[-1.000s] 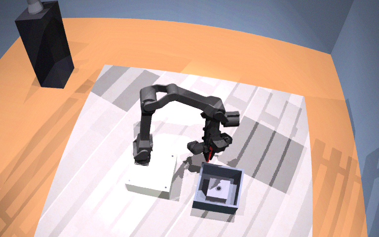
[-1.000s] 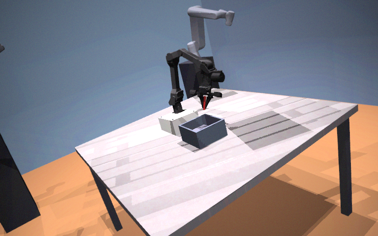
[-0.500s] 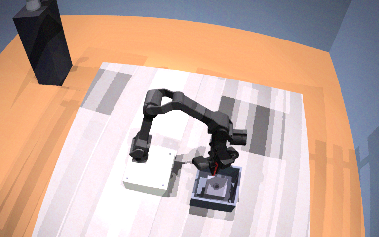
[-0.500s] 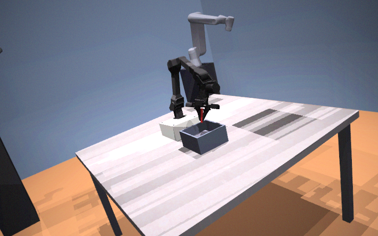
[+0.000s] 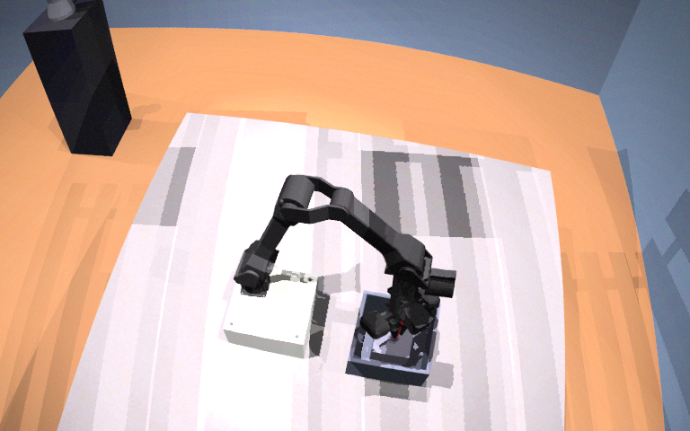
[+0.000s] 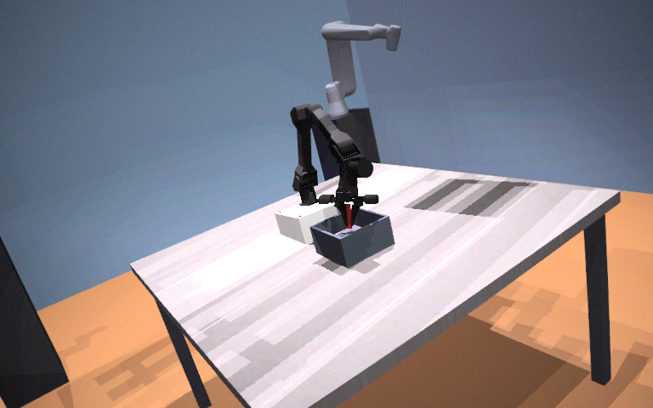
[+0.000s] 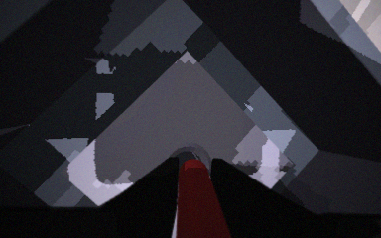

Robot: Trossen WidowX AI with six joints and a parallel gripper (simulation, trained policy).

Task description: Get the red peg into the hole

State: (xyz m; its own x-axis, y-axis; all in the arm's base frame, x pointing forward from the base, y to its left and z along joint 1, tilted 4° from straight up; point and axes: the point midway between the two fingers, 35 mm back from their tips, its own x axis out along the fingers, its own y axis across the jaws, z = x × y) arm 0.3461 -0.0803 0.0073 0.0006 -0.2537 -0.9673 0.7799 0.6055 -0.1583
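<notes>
My gripper tip is now 1 cm to the right of the red peg and 2 cm below it. Round my gripper tip: grey box: 6 cm below; then light plate: 4 cm below.
</notes>
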